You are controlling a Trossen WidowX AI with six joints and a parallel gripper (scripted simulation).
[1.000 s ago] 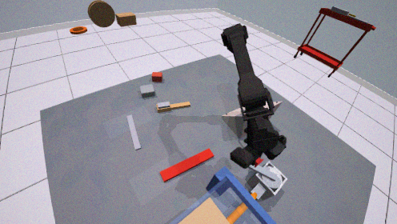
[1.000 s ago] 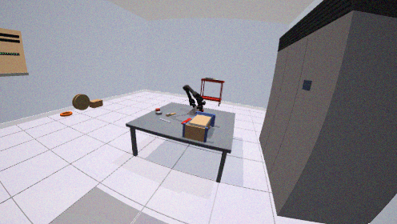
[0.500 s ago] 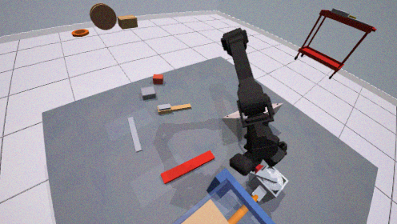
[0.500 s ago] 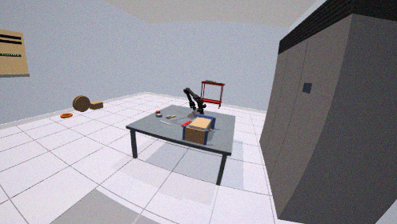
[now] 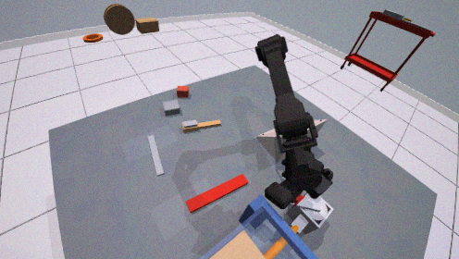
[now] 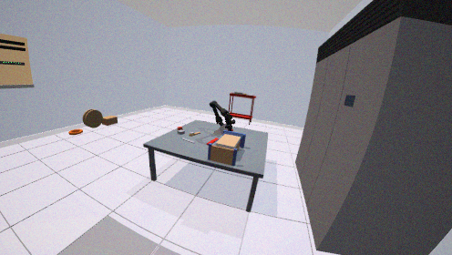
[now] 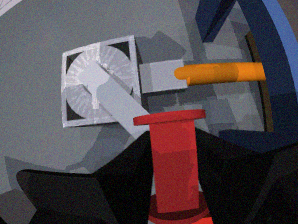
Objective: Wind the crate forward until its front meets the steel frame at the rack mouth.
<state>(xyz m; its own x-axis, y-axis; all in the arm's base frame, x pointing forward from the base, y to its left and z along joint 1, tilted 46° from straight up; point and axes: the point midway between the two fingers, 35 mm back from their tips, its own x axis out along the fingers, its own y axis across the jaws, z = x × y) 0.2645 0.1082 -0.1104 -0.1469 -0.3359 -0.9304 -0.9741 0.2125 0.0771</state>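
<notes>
My gripper tip is 3 cm above the winch handle, 2 cm past it and 1 cm to the right of it. From my gripper tip the other things lie so: red knob 2 cm to the right; hand winch 10 cm below, 8 cm behind, 6 cm to the left; blue frame 10 cm ahead, 5 cm to the left, 3 cm below.
</notes>
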